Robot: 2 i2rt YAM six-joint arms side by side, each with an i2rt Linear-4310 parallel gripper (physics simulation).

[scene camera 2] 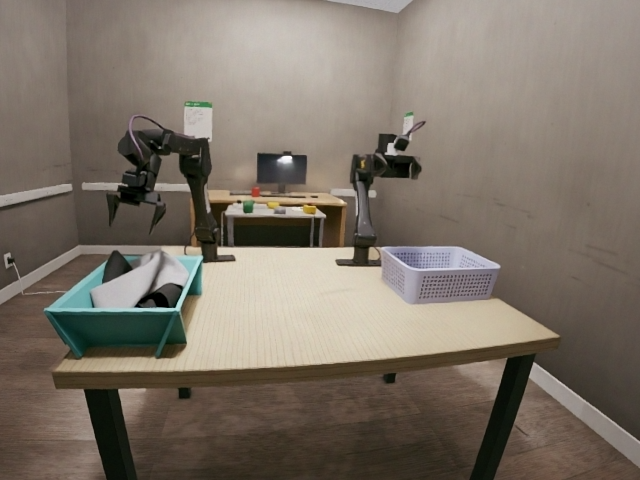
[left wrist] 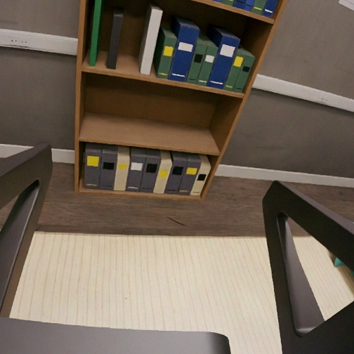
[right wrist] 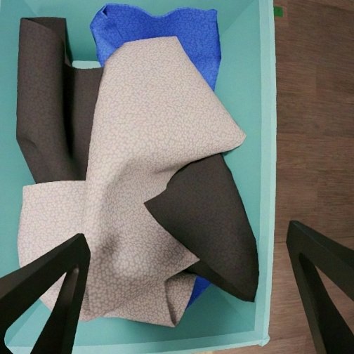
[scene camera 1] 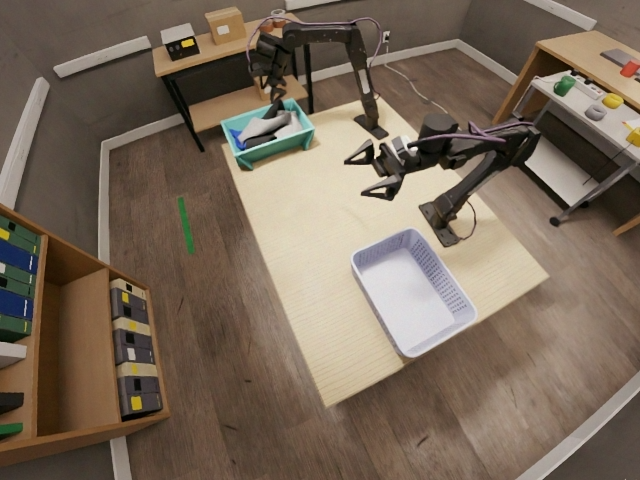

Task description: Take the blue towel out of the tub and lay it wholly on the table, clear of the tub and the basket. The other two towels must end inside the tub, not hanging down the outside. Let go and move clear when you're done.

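Note:
The teal tub (scene camera 1: 273,151) (scene camera 2: 116,328) (right wrist: 267,165) stands at the table's far left corner. In it the blue towel (scene camera 1: 237,138) (right wrist: 192,32) lies mostly under the others; a wide piece shows at the top of the right wrist view and a small bit lower down. The light grey towel (scene camera 1: 264,125) (scene camera 2: 134,283) (right wrist: 140,105) lies on top, across the dark towel (scene camera 1: 258,140) (scene camera 2: 164,295) (right wrist: 215,220). My right gripper (scene camera 2: 134,229) (right wrist: 185,237) is open and empty above the tub. My left gripper (scene camera 1: 354,178) (left wrist: 167,174) is open and empty above the table, away from the tub.
A lavender basket (scene camera 1: 385,321) (scene camera 2: 453,285) stands at the other end of the table (scene camera 1: 305,248) (scene camera 2: 305,330). A shelf table (scene camera 1: 178,64) stands behind the tub. A bookcase (scene camera 1: 136,434) (left wrist: 227,127) stands across the floor.

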